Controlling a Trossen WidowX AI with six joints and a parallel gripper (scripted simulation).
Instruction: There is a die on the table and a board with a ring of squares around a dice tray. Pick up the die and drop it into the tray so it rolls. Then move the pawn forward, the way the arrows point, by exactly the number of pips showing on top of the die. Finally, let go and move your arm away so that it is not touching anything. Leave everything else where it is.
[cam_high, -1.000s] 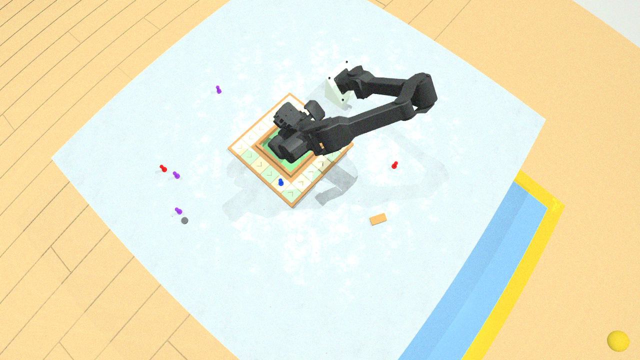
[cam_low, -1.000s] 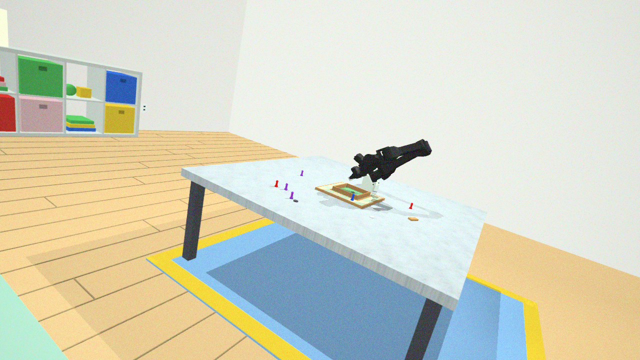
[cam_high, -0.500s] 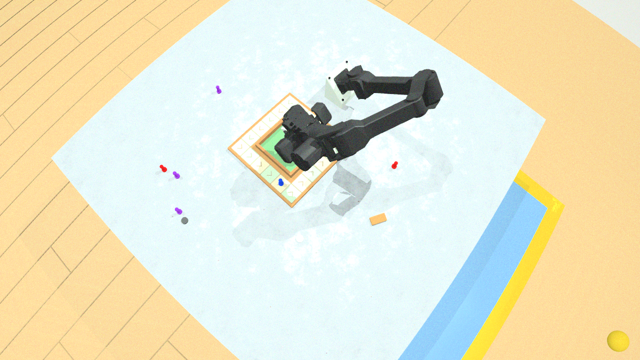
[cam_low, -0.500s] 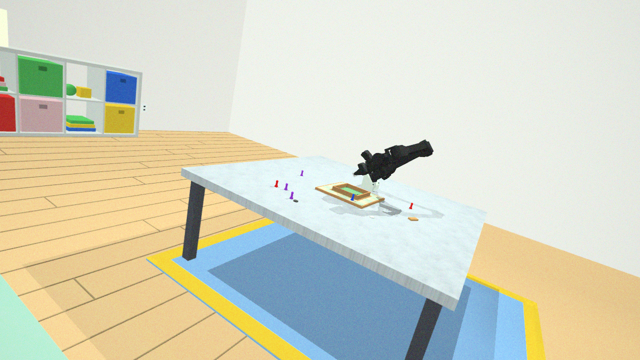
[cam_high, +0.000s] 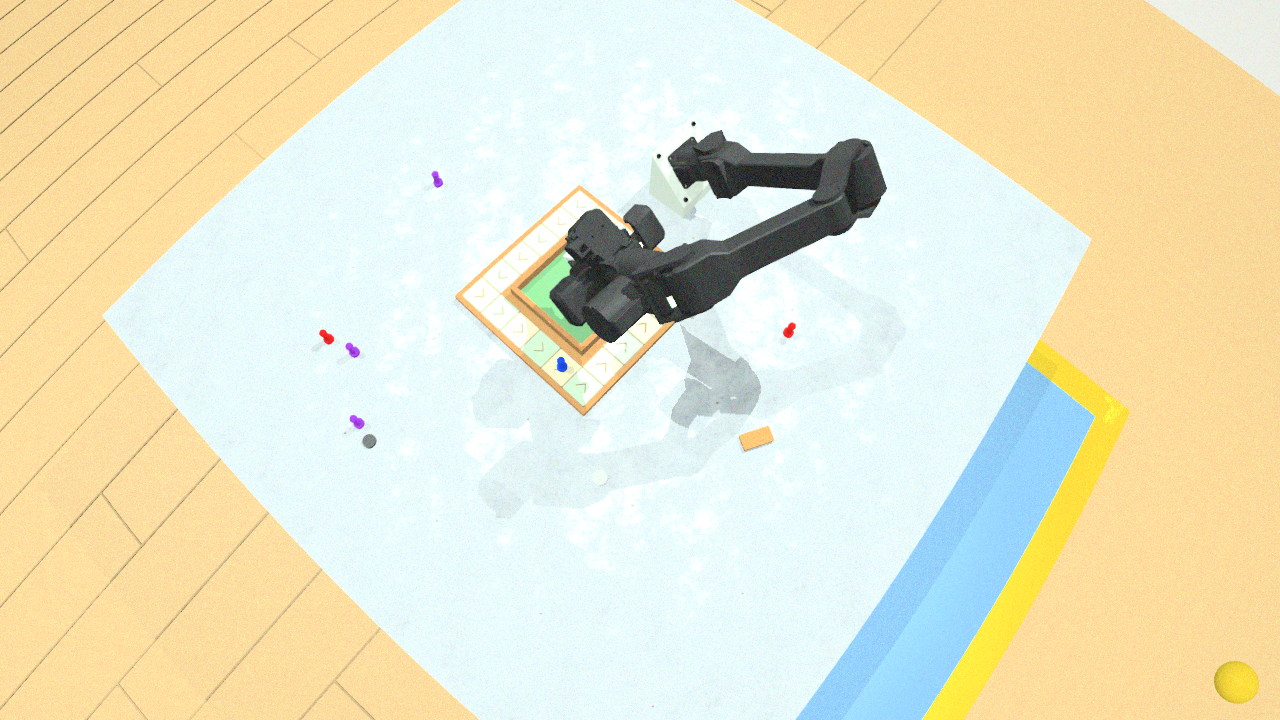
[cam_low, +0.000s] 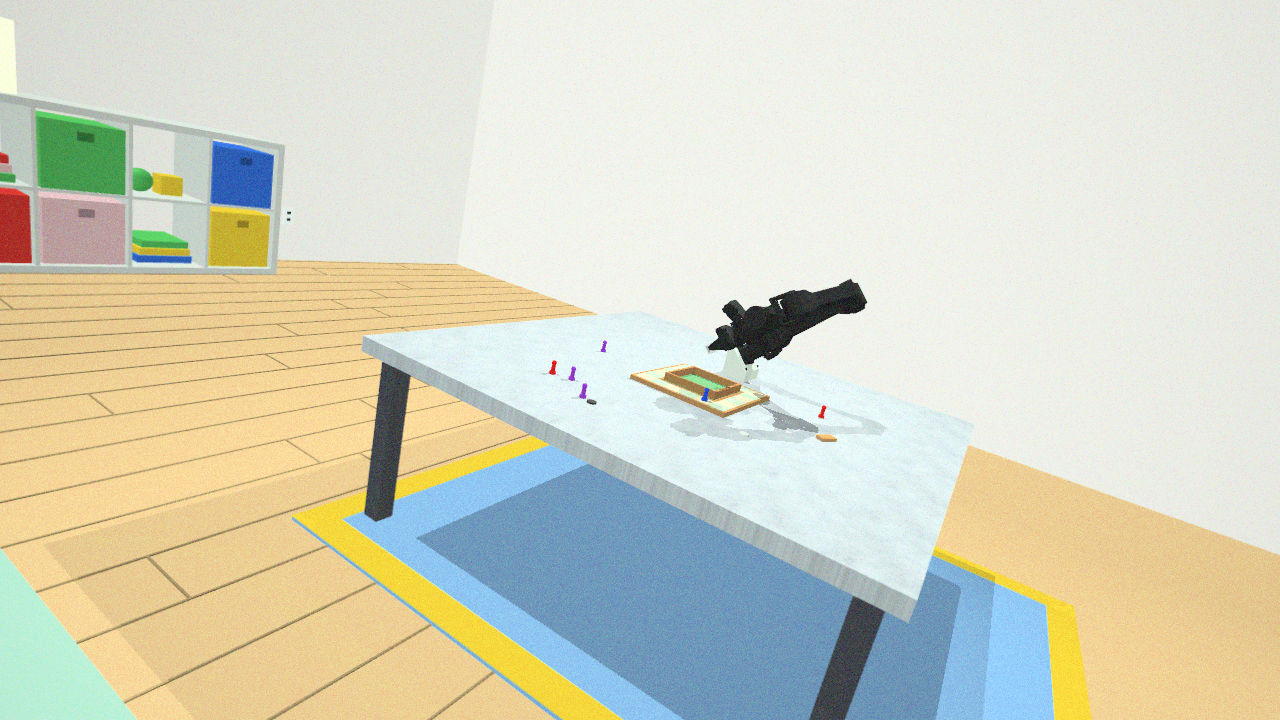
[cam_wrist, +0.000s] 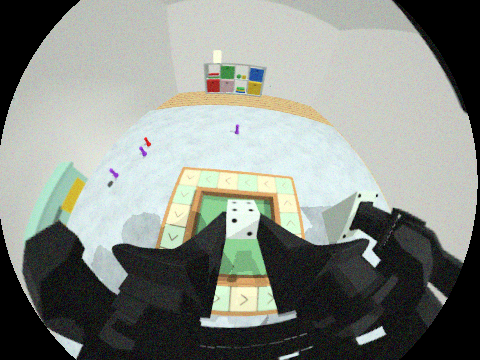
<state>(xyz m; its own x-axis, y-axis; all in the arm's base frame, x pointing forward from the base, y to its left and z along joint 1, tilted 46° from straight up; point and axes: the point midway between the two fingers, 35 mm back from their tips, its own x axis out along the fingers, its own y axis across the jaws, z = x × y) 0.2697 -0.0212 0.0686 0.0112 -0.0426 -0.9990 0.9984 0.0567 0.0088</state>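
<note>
Right now the white die is right at my gripper tip. Round my gripper tip: green dice tray (110 mm below); then orange tile (360 mm to the left, 120 mm below); then blue pawn (110 mm ahead, 90 mm below, 70 mm to the left).
</note>
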